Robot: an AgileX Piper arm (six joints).
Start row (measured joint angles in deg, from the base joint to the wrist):
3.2, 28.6, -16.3, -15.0, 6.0, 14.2
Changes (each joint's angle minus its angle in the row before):
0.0, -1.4, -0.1, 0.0, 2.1, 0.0
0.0, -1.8, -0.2, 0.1, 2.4, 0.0
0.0, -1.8, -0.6, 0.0, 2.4, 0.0
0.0, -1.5, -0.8, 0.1, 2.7, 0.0
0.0, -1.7, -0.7, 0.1, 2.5, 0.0
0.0, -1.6, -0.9, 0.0, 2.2, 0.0
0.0, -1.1, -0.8, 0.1, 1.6, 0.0
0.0, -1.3, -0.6, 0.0, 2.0, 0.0
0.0, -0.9, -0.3, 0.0, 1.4, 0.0
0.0, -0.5, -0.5, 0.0, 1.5, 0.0
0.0, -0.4, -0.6, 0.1, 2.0, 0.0
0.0, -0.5, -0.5, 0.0, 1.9, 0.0
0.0, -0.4, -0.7, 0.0, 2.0, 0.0
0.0, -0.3, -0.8, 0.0, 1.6, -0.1
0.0, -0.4, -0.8, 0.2, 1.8, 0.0
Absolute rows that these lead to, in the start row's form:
3.2, 27.2, -16.4, -15.0, 8.1, 14.2
3.2, 25.4, -16.6, -14.9, 10.5, 14.2
3.2, 23.6, -17.2, -14.9, 12.9, 14.2
3.2, 22.1, -18.0, -14.8, 15.6, 14.2
3.2, 20.4, -18.7, -14.7, 18.1, 14.2
3.2, 18.8, -19.6, -14.7, 20.3, 14.2
3.2, 17.7, -20.4, -14.6, 21.9, 14.2
3.2, 16.4, -21.0, -14.6, 23.9, 14.2
3.2, 15.5, -21.3, -14.6, 25.3, 14.2
3.2, 15.0, -21.8, -14.6, 26.8, 14.2
3.2, 14.6, -22.4, -14.5, 28.8, 14.2
3.2, 14.1, -22.9, -14.5, 30.7, 14.2
3.2, 13.7, -23.6, -14.5, 32.7, 14.2
3.2, 13.4, -24.4, -14.5, 34.3, 14.1
3.2, 13.0, -25.2, -14.3, 36.1, 14.1

